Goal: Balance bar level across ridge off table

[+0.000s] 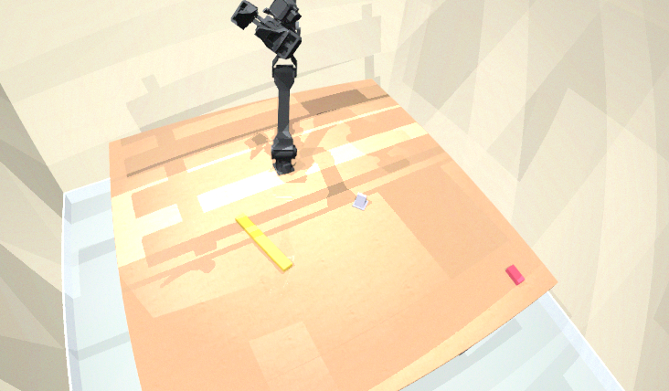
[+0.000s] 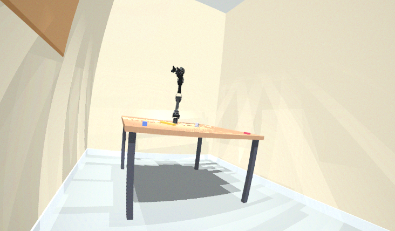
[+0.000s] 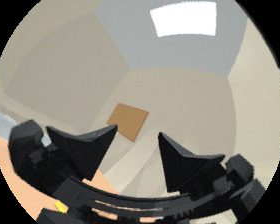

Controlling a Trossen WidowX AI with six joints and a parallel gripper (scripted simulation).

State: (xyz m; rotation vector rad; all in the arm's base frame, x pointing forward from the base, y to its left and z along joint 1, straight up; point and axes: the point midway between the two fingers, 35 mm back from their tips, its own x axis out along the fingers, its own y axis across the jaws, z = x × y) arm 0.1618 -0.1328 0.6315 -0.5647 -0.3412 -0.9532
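My gripper tip is 10 cm short of the yellow bar, 3 cm to the left of it and 64 cm above it. Round my gripper tip: blue block (56 cm ahead, 34 cm to the right, 63 cm below).
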